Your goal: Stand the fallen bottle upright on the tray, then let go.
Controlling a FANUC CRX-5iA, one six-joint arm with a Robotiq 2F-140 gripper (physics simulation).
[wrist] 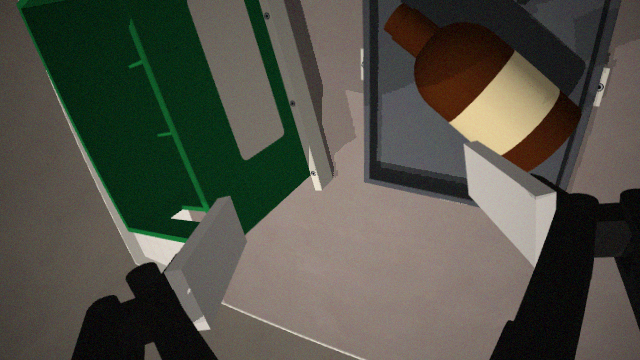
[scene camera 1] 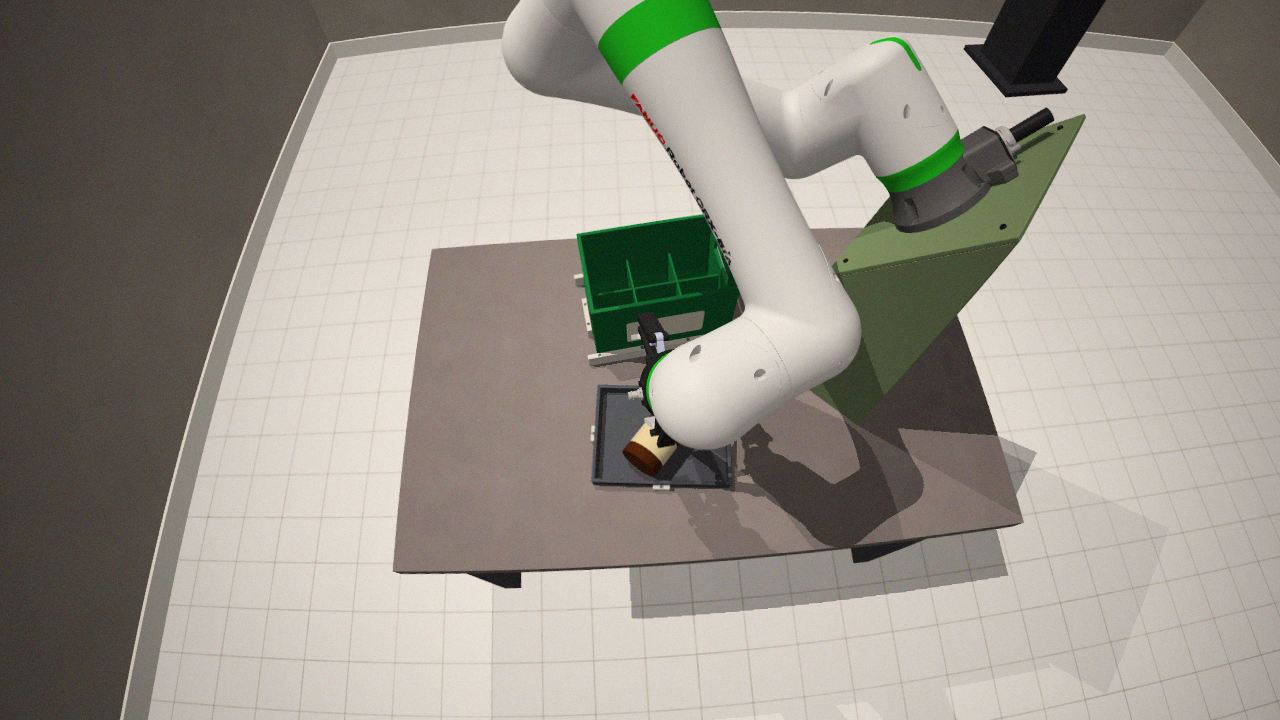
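A brown bottle with a cream label lies on its side in the dark grey tray. In the wrist view its neck points to the upper left and its base is at the right, by the tray's wall. In scene camera 1 the arm hides the bottle's neck. My gripper is open and empty, with its fingers wide apart. In the wrist view its right finger pad overlaps the edge of the bottle's label and the tray's corner; its left pad overlaps the green crate. Contact with the bottle cannot be told.
A green crate with divided compartments stands behind the tray, held by pale brackets. The arm stands on a green pedestal at the right of the brown table. A black column stands behind on the floor.
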